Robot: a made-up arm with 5 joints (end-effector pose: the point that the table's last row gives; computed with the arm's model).
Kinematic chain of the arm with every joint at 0, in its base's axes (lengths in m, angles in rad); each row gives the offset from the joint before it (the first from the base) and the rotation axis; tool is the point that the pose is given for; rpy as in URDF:
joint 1: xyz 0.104 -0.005 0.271 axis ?
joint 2: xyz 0.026 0 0.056 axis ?
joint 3: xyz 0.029 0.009 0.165 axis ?
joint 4: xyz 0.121 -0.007 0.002 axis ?
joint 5: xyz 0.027 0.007 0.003 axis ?
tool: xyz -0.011 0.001 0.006 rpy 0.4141 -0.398 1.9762
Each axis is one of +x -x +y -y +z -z.
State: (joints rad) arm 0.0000 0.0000 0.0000 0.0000 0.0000
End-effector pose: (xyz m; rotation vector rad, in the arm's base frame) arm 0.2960 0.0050 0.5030 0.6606 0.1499 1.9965
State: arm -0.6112 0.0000 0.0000 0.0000 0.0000
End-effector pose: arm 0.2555 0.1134 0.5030 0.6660 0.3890 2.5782
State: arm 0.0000 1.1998 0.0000 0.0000 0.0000
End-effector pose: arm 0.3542 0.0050 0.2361 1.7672 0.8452 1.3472
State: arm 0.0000 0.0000 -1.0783 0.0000 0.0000
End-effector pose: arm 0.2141 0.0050 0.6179 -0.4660 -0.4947 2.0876
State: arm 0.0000 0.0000 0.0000 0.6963 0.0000
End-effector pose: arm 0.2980 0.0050 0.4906 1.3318 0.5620 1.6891
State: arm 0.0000 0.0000 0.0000 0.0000 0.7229
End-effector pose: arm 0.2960 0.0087 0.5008 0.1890 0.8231 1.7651
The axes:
joint 1: -z
joint 2: +y
joint 3: +y
joint 4: +y
joint 5: -x

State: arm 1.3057 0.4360 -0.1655 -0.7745 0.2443
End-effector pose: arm 0.1803 -0.2423 0.4492 0.0350 0.0401 0.6771
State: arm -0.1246 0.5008 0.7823 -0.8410 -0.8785
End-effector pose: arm 0.2866 0.0229 0.3424 1.6266 -0.4561 1.7528
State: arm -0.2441 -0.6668 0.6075 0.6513 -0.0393
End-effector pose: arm 0.1848 0.0252 0.4823 1.2446 0.6350 1.9454
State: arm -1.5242 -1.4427 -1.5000 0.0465 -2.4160
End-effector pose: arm 0.0872 -0.2728 0.4035 0.3918 0.4097 0.1770
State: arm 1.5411 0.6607 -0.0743 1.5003 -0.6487
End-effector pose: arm 0.1176 -0.2562 0.3561 2.1409 -1.2363 -0.5992
